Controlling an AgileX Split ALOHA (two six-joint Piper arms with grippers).
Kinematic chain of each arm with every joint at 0, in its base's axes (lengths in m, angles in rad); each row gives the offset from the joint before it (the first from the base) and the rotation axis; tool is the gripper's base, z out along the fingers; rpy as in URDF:
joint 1: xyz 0 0 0.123 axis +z
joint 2: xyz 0 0 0 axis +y
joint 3: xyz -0.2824 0 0.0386 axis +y
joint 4: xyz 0.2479 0 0.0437 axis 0.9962 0 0.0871
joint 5: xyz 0 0 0 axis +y
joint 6: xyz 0.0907 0 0.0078 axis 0.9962 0 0.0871
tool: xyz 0 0 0 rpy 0 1.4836 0
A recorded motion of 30 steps. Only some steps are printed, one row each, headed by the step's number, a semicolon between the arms.
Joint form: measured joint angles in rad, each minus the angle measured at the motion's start. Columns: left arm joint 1, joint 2, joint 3, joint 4, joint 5, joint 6; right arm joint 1, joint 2, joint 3, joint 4, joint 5, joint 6.
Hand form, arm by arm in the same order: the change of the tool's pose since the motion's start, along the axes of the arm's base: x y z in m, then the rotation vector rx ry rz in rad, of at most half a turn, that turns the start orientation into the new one. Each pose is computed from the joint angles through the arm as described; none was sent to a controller.
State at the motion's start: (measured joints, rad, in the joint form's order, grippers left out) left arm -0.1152 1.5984 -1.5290 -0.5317 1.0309 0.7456; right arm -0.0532 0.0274 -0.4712 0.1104 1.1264 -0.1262
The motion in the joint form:
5: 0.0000 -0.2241 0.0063 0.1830 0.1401 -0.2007; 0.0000 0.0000 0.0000 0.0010 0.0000 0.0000
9: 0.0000 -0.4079 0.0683 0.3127 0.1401 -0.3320; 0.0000 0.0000 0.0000 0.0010 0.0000 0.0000
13: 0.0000 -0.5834 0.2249 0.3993 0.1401 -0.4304; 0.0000 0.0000 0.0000 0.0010 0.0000 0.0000
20: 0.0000 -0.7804 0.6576 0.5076 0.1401 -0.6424; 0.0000 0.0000 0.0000 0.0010 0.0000 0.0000
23: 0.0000 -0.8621 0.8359 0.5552 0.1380 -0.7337; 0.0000 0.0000 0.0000 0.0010 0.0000 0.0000
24: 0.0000 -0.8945 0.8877 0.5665 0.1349 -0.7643; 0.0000 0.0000 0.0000 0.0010 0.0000 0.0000
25: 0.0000 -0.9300 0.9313 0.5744 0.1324 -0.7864; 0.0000 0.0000 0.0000 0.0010 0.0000 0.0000
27: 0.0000 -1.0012 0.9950 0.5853 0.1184 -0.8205; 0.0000 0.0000 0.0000 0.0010 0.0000 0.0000
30: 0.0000 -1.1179 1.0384 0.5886 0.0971 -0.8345; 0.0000 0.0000 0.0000 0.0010 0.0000 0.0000
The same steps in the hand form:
5: -0.0687 0.0190 0.0548 0.0752 -0.0236 0.1130; 0.0000 0.0001 0.0000 0.0009 0.0000 0.0005
9: -0.1213 0.0356 0.0794 0.1023 -0.1122 0.2501; 0.0000 0.0001 0.0000 0.0009 0.0000 0.0005
13: -0.1678 0.0482 0.0673 0.1201 -0.1132 0.3501; 0.0000 0.0001 0.0000 0.0009 0.0000 0.0005
20: -0.2118 0.0624 -0.0299 0.1784 0.1476 0.5263; 0.0000 0.0001 0.0000 0.0009 0.0000 0.0005
23: -0.2328 0.0688 -0.0721 0.2121 0.2430 0.6039; 0.0000 0.0001 0.0000 0.0009 0.0000 0.0005
24: -0.2404 0.0706 -0.0836 0.2139 0.2613 0.6302; 0.0000 0.0001 0.0000 0.0009 0.0000 0.0005
25: -0.2479 0.0722 -0.0927 0.2124 0.2687 0.6497; 0.0000 0.0001 0.0000 0.0009 0.0000 0.0005
27: -0.2603 0.0745 -0.1045 0.1954 0.2528 0.6809; 0.0000 0.0001 0.0000 0.0009 0.0000 0.0005
30: -0.2761 0.0765 -0.1082 0.1479 0.1685 0.6975; 0.0000 0.0001 0.0000 0.0009 0.0000 0.0005

